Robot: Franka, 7 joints.
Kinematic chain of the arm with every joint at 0, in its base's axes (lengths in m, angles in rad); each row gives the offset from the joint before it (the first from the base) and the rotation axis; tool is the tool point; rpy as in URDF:
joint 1: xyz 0 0 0.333 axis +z
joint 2: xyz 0 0 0 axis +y
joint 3: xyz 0 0 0.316 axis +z
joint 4: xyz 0.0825 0 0 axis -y
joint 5: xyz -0.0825 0 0.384 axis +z
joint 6: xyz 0 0 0 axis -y
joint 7: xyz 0.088 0 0 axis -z
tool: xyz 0 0 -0.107 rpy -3.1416 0 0
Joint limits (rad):
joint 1: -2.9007..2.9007
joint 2: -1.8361..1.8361
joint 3: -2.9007..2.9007
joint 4: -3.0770..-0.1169
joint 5: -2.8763..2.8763
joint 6: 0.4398..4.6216
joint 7: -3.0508..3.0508
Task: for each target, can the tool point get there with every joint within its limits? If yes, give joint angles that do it. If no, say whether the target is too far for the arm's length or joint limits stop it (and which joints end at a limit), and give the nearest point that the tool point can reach.
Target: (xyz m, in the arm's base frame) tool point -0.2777 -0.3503 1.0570
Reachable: yes | joints 1.2765 -0.5231 1.8220 -0.3754 -2.2880 2.0364 -1.3742
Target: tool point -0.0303 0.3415 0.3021
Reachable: yes | joints -0.0150 -0.9890 2.0042 -2.4323 -0.8296 0.9286 1.7490
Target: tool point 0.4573 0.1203 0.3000
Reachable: yes | joints -0.8030 0.5570 0.8567 -2.5108 -0.9091 3.9312 -1.8971
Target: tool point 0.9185 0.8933 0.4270
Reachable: no: too far | nearest point 0.6134 0.5965 0.3958 | short by 0.427 m
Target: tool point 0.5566 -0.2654 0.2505
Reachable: yes | joints -1.5009 0.9450 1.2131 -2.0952 0.5423 3.0683 -0.5346
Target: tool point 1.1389 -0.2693 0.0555
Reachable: no: too far | nearest point 0.8123 -0.1921 0.1351 | short by 0.345 m
